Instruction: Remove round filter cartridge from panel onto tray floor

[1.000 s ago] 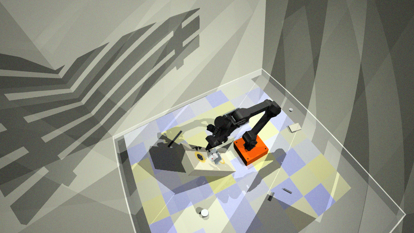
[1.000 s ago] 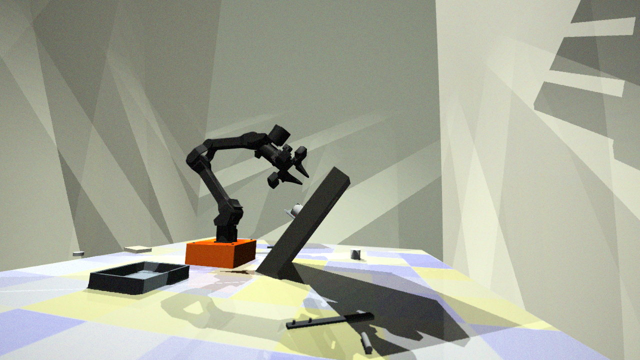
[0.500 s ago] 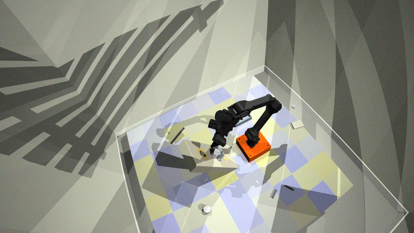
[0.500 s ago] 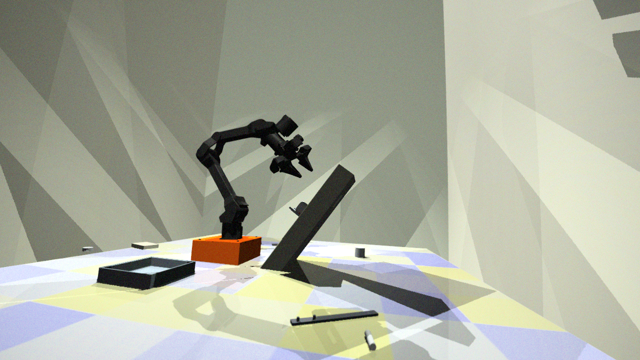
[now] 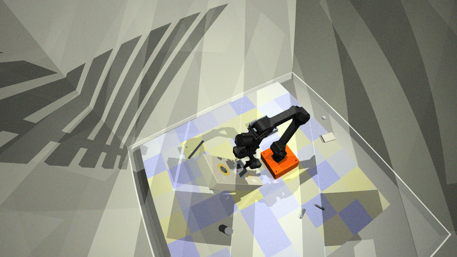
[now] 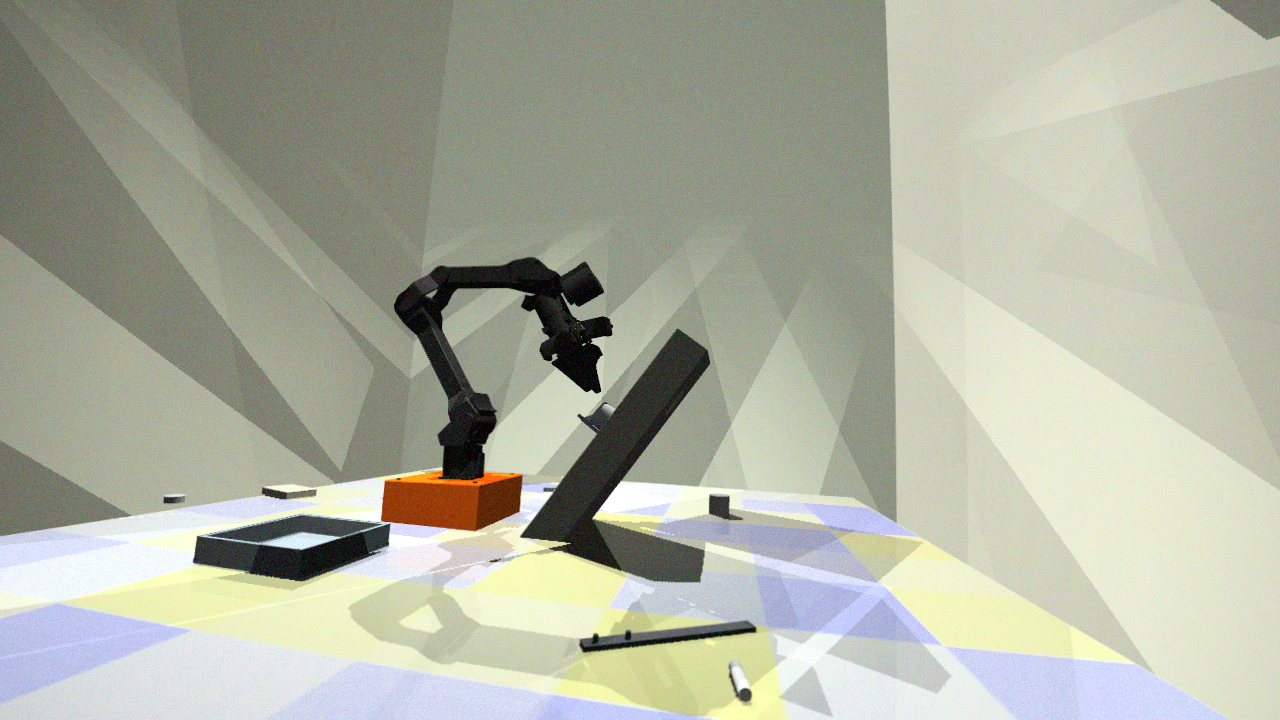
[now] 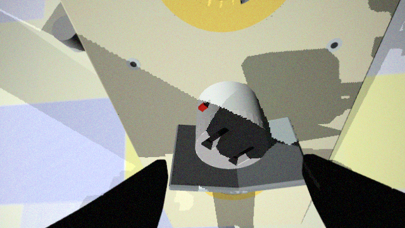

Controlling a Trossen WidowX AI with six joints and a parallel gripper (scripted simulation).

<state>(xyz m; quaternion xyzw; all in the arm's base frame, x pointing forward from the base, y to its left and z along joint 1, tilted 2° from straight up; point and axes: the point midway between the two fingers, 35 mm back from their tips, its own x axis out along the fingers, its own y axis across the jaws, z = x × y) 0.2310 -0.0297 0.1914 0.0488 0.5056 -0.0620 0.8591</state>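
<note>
Now: gripper tip 4 cm above the round filter cartridge and 2 cm short of it. Also, from my gripper tip: beige slab: 65 cm behind, 24 cm below, 13 cm to the left; service panel: 7 cm ahead, 6 cm below, 1 cm to the right.
</note>
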